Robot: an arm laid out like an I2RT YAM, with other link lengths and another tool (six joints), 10 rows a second.
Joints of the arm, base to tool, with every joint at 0 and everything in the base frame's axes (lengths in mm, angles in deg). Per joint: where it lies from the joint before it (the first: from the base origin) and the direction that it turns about. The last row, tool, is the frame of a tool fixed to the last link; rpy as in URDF.
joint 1: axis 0 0 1 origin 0 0 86.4
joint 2: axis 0 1 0 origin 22 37.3 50
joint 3: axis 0 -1 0 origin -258.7 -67.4 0
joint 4: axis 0 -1 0 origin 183.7 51.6 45
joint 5: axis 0 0 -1 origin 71.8 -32.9 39.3
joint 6: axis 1 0 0 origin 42.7 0 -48.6
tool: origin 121 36 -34 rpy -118.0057 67.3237 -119.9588
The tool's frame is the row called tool.
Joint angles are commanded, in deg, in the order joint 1, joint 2, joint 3, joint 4, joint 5, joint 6. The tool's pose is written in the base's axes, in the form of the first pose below.
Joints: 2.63 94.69 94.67 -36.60 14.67 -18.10
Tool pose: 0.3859, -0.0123, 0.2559, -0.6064, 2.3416, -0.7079
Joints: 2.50 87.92 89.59 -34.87 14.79 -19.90
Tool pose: 0.3639, -0.0158, 0.2714, -0.6061, 2.2816, -0.7378
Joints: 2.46 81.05 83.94 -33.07 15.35 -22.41
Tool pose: 0.3400, -0.0206, 0.2809, -0.6170, 2.2263, -0.7836
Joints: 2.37 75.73 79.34 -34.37 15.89 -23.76
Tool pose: 0.3135, -0.0248, 0.2765, -0.6391, 2.2327, -0.8095
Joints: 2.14 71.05 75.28 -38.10 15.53 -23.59
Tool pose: 0.2833, -0.0260, 0.2631, -0.6661, 2.2821, -0.7968
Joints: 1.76 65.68 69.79 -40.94 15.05 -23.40
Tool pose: 0.2516, -0.0273, 0.2455, -0.6894, 2.3302, -0.7821
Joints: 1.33 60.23 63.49 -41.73 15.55 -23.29
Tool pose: 0.2249, -0.0312, 0.2274, -0.6891, 2.3622, -0.7898
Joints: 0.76 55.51 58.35 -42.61 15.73 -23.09
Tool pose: 0.2027, -0.0341, 0.2115, -0.6845, 2.3893, -0.7920
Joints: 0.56 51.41 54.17 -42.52 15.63 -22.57
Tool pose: 0.1880, -0.0342, 0.2003, -0.6711, 2.3930, -0.7858
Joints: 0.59 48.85 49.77 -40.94 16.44 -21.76
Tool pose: 0.1800, -0.0359, 0.1867, -0.6490, 2.4036, -0.7919
